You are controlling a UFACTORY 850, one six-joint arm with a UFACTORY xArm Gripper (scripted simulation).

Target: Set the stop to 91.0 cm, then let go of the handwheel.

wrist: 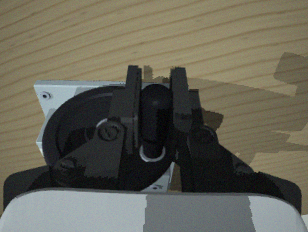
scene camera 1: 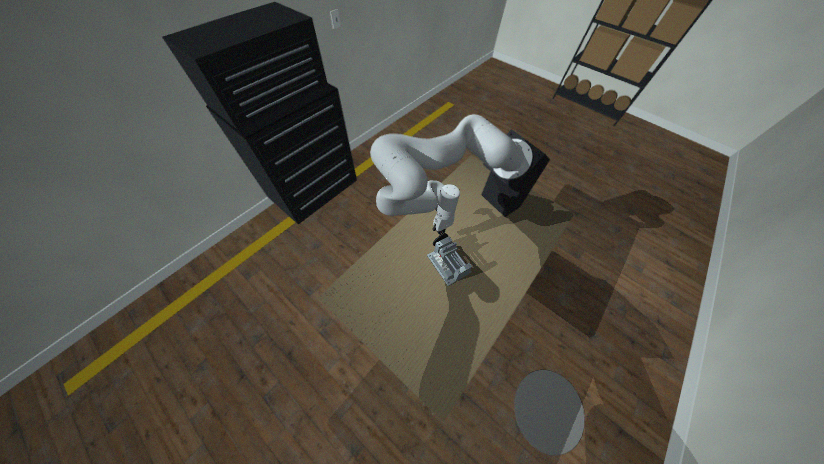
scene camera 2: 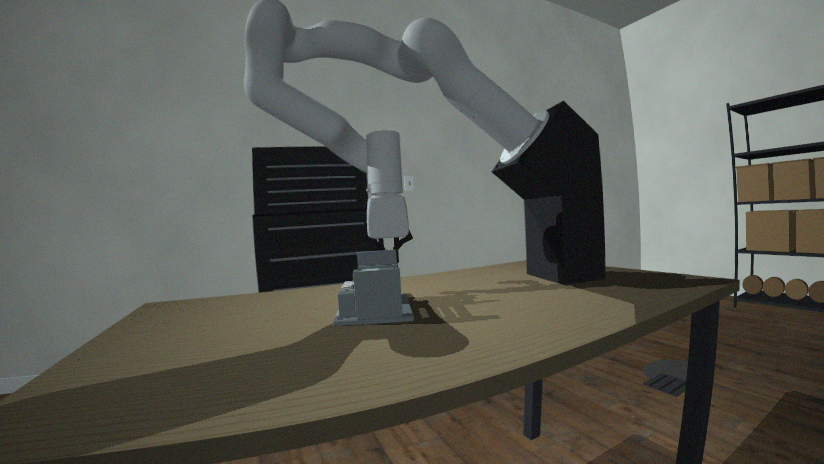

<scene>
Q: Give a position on a grey stop fixture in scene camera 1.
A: At 452,266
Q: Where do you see a grey stop fixture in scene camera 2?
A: At 376,293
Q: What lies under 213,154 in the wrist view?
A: My gripper.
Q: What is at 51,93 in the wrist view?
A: A grey stop fixture.
</scene>
